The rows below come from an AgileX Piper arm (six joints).
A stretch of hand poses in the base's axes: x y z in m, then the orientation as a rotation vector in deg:
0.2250 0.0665 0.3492 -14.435 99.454 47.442
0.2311 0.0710 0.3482 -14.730 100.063 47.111
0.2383 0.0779 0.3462 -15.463 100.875 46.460
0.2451 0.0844 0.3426 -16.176 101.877 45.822
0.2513 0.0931 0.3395 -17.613 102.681 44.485
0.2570 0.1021 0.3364 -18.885 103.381 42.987
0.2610 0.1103 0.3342 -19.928 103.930 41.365
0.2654 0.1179 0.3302 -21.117 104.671 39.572
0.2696 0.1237 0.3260 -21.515 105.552 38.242
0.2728 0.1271 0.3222 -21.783 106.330 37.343
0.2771 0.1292 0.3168 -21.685 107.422 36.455
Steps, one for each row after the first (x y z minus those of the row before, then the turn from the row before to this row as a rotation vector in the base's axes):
0.0061 0.0045 -0.0010 -0.561 0.381 0.069
0.0072 0.0069 -0.0020 -1.038 0.371 0.198
0.0068 0.0065 -0.0036 -1.085 0.556 0.214
0.0062 0.0087 -0.0031 -1.782 0.026 0.296
0.0057 0.0090 -0.0031 -1.764 -0.064 0.096
0.0040 0.0082 -0.0022 -1.679 -0.178 -0.129
0.0044 0.0076 -0.0040 -1.921 -0.059 -0.102
0.0042 0.0058 -0.0042 -1.305 0.348 -0.387
0.0032 0.0034 -0.0038 -0.941 0.410 -0.252
0.0043 0.0021 -0.0054 -0.862 0.758 -0.486

